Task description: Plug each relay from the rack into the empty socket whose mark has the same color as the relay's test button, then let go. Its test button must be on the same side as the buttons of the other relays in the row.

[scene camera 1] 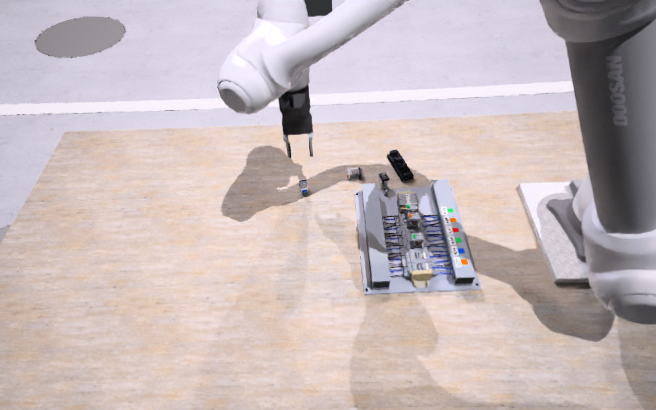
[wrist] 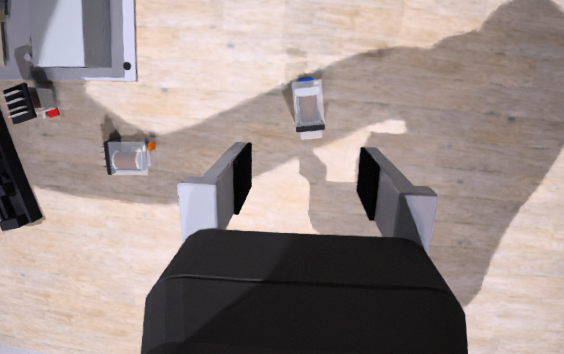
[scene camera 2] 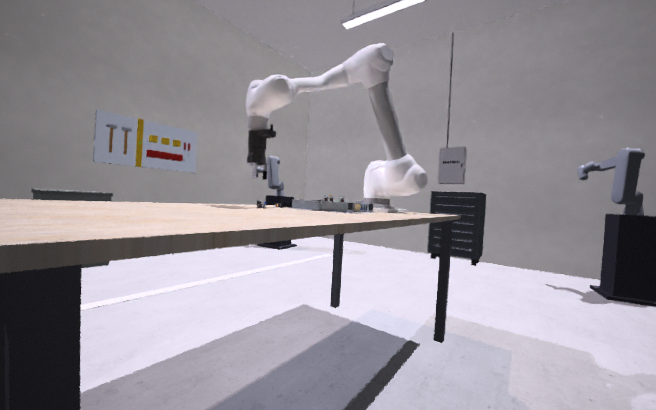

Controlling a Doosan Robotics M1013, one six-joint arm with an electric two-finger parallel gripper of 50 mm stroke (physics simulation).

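Pixels of known places: gripper, between the fingertips: [scene camera 1: 300, 154] [wrist: 304, 167] [scene camera 2: 259, 178]; arm's base, origin of its link: [scene camera 2: 376, 207].
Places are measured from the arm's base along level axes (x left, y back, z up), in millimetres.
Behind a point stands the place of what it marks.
Note:
My gripper [scene camera 1: 299, 154] @(x -290, y -693, z 104 mm) [scene camera 2: 259, 175] @(x -290, y -693, z 104 mm) [wrist: 304, 167] @(x -290, y -693, z 104 mm) is open and empty, above the table. A clear relay with a blue button [scene camera 1: 303, 187] @(x -257, y -698, z 10 mm) [wrist: 308, 106] @(x -268, y -697, z 10 mm) lies on the table, ahead of the fingertips in the wrist view. A relay with an orange button [scene camera 1: 355, 173] @(x -287, y -547, z 3 mm) [wrist: 128, 158] @(x -298, y -552, z 3 mm) lies on its side, left of the fingers in the wrist view. A relay with a red button [wrist: 31, 103] @(x -247, y -485, z 17 mm) [scene camera 1: 384, 177] @(x -243, y -474, z 19 mm) lies by the panel edge, pins exposed. The black rack [scene camera 1: 400, 165] @(x -291, y -416, z 6 mm) [wrist: 15, 185] @(x -317, y -431, z -4 mm) lies beside them. The socket row [scene camera 1: 414, 220] @(x -66, y -442, z 45 mm) holds relays with green, orange and green buttons; colored marks [scene camera 1: 456, 230] @(x -32, y -345, z 25 mm) line the right duct.
The grey panel [scene camera 1: 420, 288] @(x 86, y -464, z -15 mm) [wrist: 131, 40] @(x -206, y -560, z -15 mm) lies on the table [scene camera 1: 175, 300] @(x 15, y -1035, z -18 mm) [scene camera 2: 175, 220] @(x 81, y -1302, z -18 mm), with raised wire ducts [scene camera 1: 376, 240] @(x -38, y -542, z 25 mm) [scene camera 1: 452, 235] @(x -19, y -359, z 25 mm) on both sides of the sockets. Wires run between the ducts and the sockets. The arm's base stands right of the panel in scene camera 1.

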